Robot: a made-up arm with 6 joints. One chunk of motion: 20 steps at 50 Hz.
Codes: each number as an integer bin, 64 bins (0 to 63) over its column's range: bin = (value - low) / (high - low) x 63, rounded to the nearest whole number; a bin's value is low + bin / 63 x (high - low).
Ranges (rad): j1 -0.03..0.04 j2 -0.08..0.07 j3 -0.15..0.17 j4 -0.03..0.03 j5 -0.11..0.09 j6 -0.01..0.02
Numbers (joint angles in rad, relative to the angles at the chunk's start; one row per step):
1: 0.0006 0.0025 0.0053 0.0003 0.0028 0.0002
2: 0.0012 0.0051 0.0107 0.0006 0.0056 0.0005
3: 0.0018 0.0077 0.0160 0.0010 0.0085 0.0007
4: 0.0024 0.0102 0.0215 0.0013 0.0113 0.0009
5: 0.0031 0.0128 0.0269 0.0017 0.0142 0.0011
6: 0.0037 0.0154 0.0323 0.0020 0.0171 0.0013
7: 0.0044 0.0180 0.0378 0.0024 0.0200 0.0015
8: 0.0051 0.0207 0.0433 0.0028 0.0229 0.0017
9: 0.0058 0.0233 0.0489 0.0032 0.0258 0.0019
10: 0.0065 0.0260 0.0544 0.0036 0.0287 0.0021
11: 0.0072 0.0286 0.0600 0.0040 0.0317 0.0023
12: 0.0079 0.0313 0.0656 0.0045 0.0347 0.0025
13: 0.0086 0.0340 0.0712 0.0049 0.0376 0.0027
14: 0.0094 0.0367 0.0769 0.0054 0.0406 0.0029
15: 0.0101 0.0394 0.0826 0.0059 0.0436 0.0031
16: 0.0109 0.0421 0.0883 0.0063 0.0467 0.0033
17: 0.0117 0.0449 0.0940 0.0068 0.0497 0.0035
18: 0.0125 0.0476 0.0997 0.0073 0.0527 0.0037
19: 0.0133 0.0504 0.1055 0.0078 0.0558 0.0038
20: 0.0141 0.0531 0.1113 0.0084 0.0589 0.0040
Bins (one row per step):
1: 28 35 31 32 36 21
2: 28 36 32 32 36 22
3: 29 37 33 33 37 22
4: 29 38 34 33 38 23
5: 30 39 35 33 39 23
6: 30 40 36 34 40 24
7: 31 41 37 34 41 24
8: 32 42 38 34 42 25
9: 32 43 39 35 43 25
10: 33 45 40 35 44 25
11: 33 46 41 36 45 26
12: 34 47 42 36 46 26
13: 35 48 44 37 46 27
14: 35 49 45 37 47 27
15: 36 50 46 38 48 28
16: 37 51 47 38 49 28
17: 38 52 48 39 50 28
18: 38 54 49 39 51 29
19: 39 55 50 40 52 29
20: 40 56 51 40 53 29

